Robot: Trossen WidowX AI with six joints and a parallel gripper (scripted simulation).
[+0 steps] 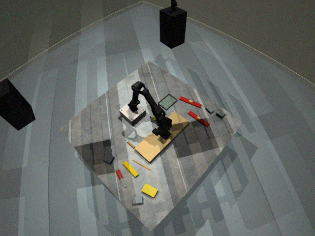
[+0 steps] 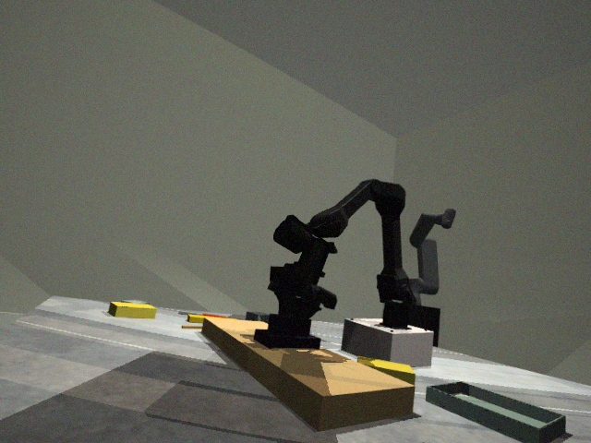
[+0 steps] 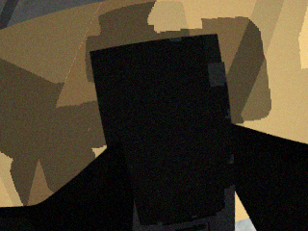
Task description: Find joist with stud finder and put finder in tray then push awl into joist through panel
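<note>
My gripper tip is now 100 mm short of the pencil, 320 mm to the left of it and 60 mm above it. Also, from my gripper tip: stud finder (20 mm behind, 20 mm above); awl (140 mm behind, 290 mm to the right, 60 mm below); tray (270 mm behind, 260 mm to the left, 50 mm below).
</note>
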